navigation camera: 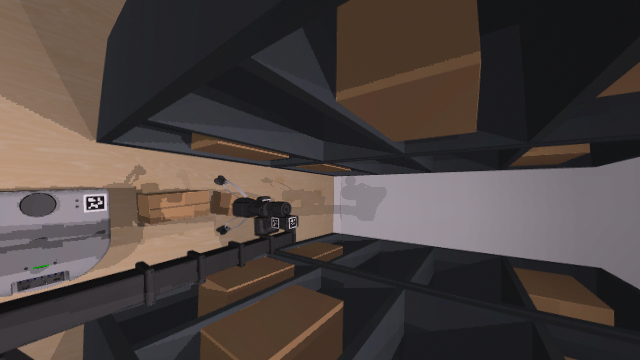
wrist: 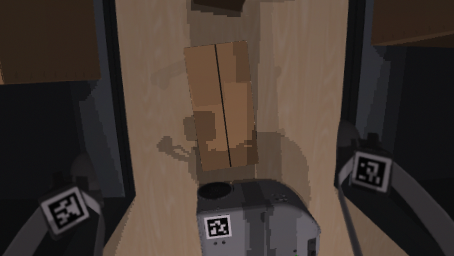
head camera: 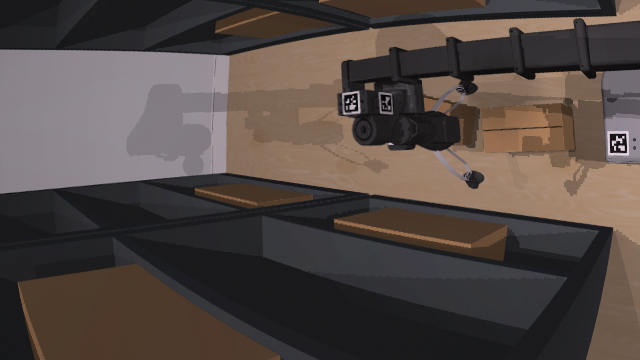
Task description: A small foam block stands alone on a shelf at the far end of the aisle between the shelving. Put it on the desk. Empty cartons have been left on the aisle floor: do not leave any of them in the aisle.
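Pixels of known places: gripper, fingertip midpoint: (navigation camera: 218,204) (wrist: 218,155) (head camera: 476,132); robot's base at its link origin: (navigation camera: 39,203).
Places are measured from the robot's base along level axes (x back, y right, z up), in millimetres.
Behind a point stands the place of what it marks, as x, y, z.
Observation:
The near brown carton (head camera: 527,127) @[43, 393, 180] (navigation camera: 172,205) @[34, 371, 181] (wrist: 221,105) @[37, 419, 180] lies on the aisle floor close in front of the robot's base. A second carton (head camera: 469,125) @[58, 646, 35] (navigation camera: 220,202) @[52, 648, 81] (wrist: 220,6) @[63, 645, 18] lies just beyond it in line. It is largely hidden by the gripper in the head and navigation views and cut by the top edge in the wrist view. My gripper (head camera: 470,134) @[23, 422, 473] (navigation camera: 221,204) @[23, 422, 473] (wrist: 218,155) @[23, 422, 473] is wide open with nothing between its fingers. It hangs above the aisle, over the second carton's area, pointing back toward the base. The foam block and the desk do not show.
The robot's base (head camera: 617,120) @[58, 130, 160] (navigation camera: 55,225) @[66, 34, 160] (wrist: 260,215) @[104, 148, 160] stands at the near side of the cartons. The extended arm (head camera: 485,52) @[107, 240, 817] runs along one side of the aisle. Dark shelving (head camera: 585,280) @[-240, 155, 528] (navigation camera: 130,65) @[-392, 165, 486] with brown boxes flanks both sides. A pale wall (head camera: 100,100) @[278, 1987, 726] (navigation camera: 475,200) @[123, 1998, 1273] closes the far end.

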